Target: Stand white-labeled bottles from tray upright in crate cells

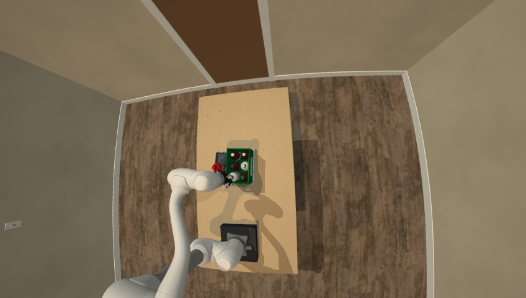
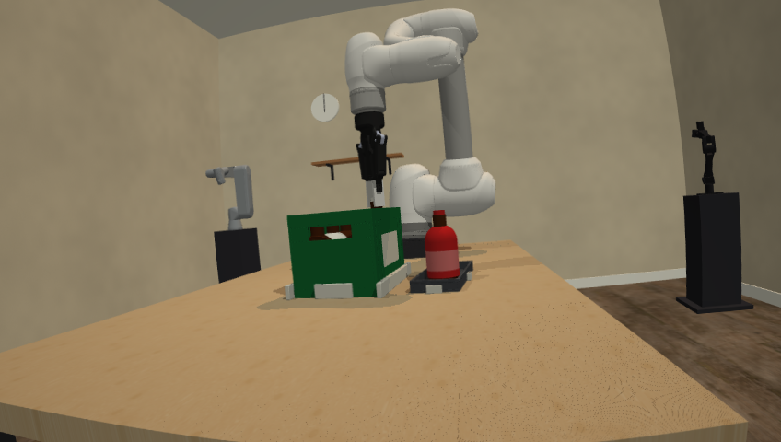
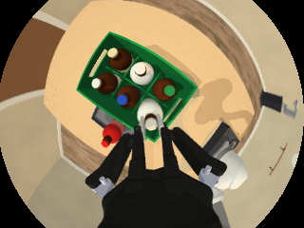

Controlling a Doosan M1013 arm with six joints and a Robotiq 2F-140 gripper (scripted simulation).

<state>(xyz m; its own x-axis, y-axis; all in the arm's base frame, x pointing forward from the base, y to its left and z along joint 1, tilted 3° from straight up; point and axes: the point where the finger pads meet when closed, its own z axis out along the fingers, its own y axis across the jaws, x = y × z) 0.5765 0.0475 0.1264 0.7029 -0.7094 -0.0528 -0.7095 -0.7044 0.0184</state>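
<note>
Right now my hand is 9 cm above the white-labeled bottle. Also, from my hand: dark tray 6 cm ahead, 17 cm to the left, 20 cm below; green crate 9 cm ahead, 4 cm to the right, 13 cm below; red-labeled bottle 6 cm ahead, 17 cm to the left, 13 cm below.
</note>
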